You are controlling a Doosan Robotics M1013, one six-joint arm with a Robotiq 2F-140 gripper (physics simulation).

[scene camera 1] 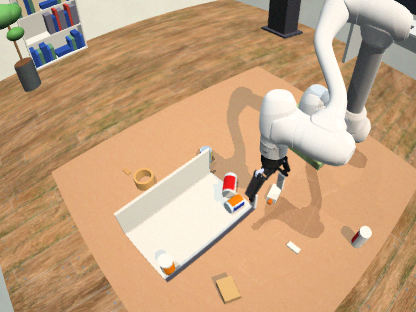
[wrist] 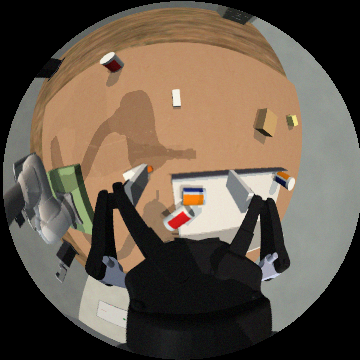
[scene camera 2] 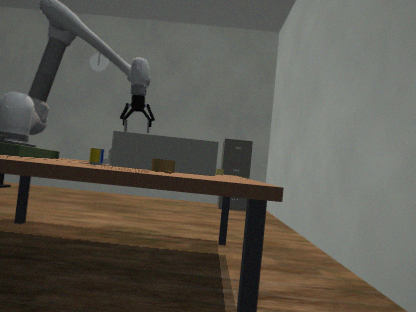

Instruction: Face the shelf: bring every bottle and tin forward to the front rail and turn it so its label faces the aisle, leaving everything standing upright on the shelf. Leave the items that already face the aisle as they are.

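Places are measured from the arm's base along level axes (x right, y back, z down), in millimetres.
Pixels of known places: gripper, fingertip midpoint: (scene camera 1: 266,196) (wrist: 188,175) (scene camera 2: 136,132); arm's base, link origin: (wrist: 67,206).
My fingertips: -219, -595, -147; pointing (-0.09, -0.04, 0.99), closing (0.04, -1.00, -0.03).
Note:
For each thing: its top centre in the pictures, then the offset to it from my fingertips, as dx, dy, dz.
- dark front rail, top centre: (wrist: 245,173) (scene camera 1: 213,240) +45, -210, +158
- white-topped orange tin, top centre: (scene camera 1: 164,260) (wrist: 291,183) +58, -419, +91
- white bottle with an orange cap, top centre: (wrist: 137,174) (scene camera 1: 274,193) +59, +143, +173
- white block, top centre: (wrist: 175,96) (scene camera 1: 293,247) -185, +24, +189
- tan box, top centre: (scene camera 1: 228,288) (wrist: 270,121) -150, -298, +151
- tan ring, top centre: (scene camera 2: 163,159) (scene camera 1: 143,175) +491, -264, +151
The white shelf (scene camera 1: 190,227) (scene camera 2: 165,152) (wrist: 222,192) has a dark front rail (scene camera 1: 212,241) (wrist: 230,173). An orange, blue and white tin (scene camera 1: 235,203) (wrist: 193,197) lies on its side near the rail's right end in scene camera 1. A red and white tin (scene camera 1: 229,184) (wrist: 179,218) lies behind it, at the shelf's side edge. A white-topped orange tin (scene camera 1: 166,263) (wrist: 284,180) stands at the opposite front corner. A white bottle with an orange cap (scene camera 1: 273,193) (wrist: 132,174) lies on the table outside the shelf. My gripper (scene camera 1: 267,191) (scene camera 2: 137,129) (wrist: 188,175) is open and empty, above the shelf's end.
A blue and yellow tin (scene camera 1: 206,150) (scene camera 2: 96,156) stands behind the shelf. A dark red and white tin (scene camera 1: 361,237) (wrist: 112,62), a white block (scene camera 1: 293,247) (wrist: 176,98) and a tan box (scene camera 1: 227,289) (wrist: 265,122) are in front. A tan ring (scene camera 1: 144,187) is behind the back wall.

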